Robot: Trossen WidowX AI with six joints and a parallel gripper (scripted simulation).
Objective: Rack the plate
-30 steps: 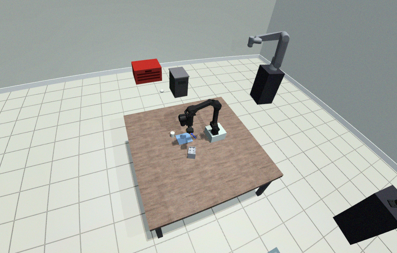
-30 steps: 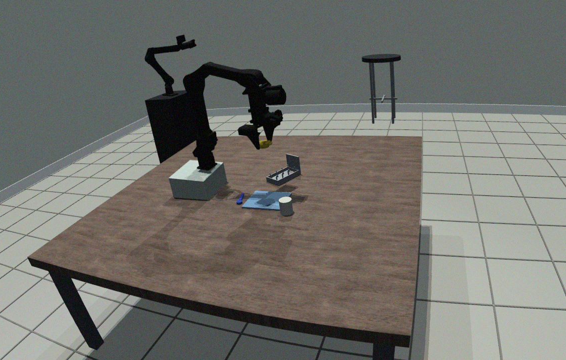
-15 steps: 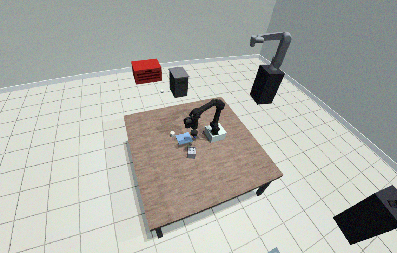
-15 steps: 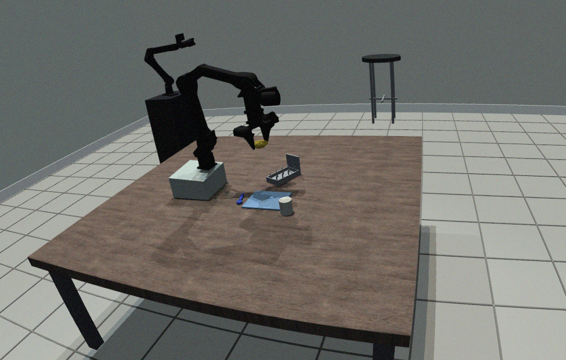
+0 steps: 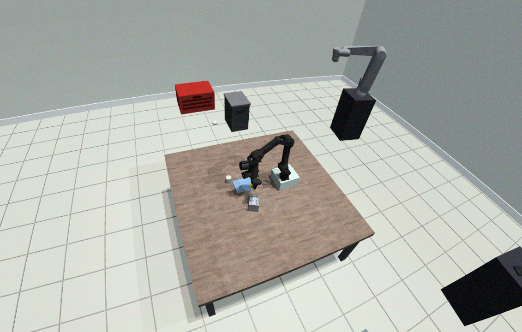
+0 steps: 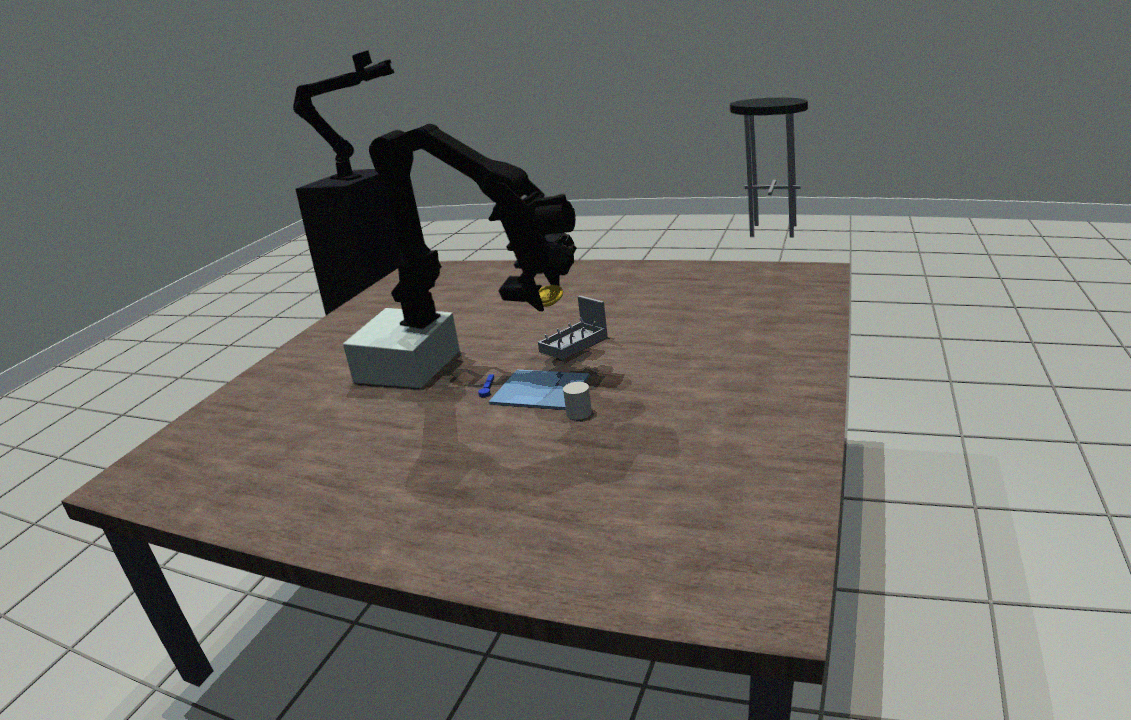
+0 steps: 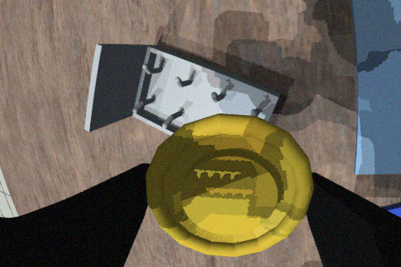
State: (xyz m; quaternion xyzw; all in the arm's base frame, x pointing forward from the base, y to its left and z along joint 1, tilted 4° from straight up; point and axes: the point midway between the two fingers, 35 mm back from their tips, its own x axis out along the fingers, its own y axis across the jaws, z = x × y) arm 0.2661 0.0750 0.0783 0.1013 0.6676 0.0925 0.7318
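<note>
Now: gripper tip 6 cm to the right of the grey dish rack and 10 cm above it. Also, from my gripper tip: yellow plate: 1 cm above; then blue mat: 4 cm ahead, 14 cm to the right, 12 cm below; then white cup: 15 cm ahead, 19 cm to the right, 10 cm below.
</note>
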